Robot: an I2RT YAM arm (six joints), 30 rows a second.
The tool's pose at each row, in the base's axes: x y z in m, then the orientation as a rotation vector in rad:
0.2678 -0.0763 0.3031 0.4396 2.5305 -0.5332
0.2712 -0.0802 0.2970 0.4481 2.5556 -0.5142
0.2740 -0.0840 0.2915 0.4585 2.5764 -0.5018
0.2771 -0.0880 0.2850 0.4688 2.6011 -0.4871
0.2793 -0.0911 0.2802 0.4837 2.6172 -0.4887
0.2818 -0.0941 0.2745 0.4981 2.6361 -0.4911
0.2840 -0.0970 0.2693 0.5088 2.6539 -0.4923
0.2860 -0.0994 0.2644 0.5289 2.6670 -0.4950
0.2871 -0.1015 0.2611 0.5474 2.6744 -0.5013
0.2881 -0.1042 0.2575 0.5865 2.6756 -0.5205
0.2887 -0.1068 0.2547 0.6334 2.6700 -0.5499
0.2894 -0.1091 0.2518 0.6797 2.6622 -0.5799
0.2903 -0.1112 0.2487 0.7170 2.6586 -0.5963
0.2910 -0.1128 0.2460 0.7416 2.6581 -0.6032
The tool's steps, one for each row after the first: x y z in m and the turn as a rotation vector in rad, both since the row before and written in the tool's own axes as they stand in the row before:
-0.0003 -0.0003 0.0080 -0.0120 0.0253 0.0028
-0.0003 -0.0007 0.0072 -0.0068 0.0221 0.0037
-0.0002 -0.0005 0.0082 -0.0083 0.0258 0.0030
-0.0003 -0.0006 0.0061 0.0042 0.0193 0.0051
-0.0002 -0.0001 0.0069 0.0047 0.0219 0.0038
-0.0003 -0.0003 0.0063 0.0032 0.0198 0.0018
-0.0002 0.0000 0.0058 0.0057 0.0181 0.0089
-0.0002 -0.0005 0.0040 0.0077 0.0124 0.0088
-0.0002 -0.0009 0.0045 0.0199 0.0131 0.0215
-0.0002 -0.0012 0.0037 0.0280 0.0099 0.0267
-0.0002 -0.0007 0.0037 0.0283 0.0086 0.0266
-0.0003 -0.0003 0.0038 0.0176 0.0099 0.0214
-0.0001 -0.0001 0.0032 0.0090 0.0085 0.0139

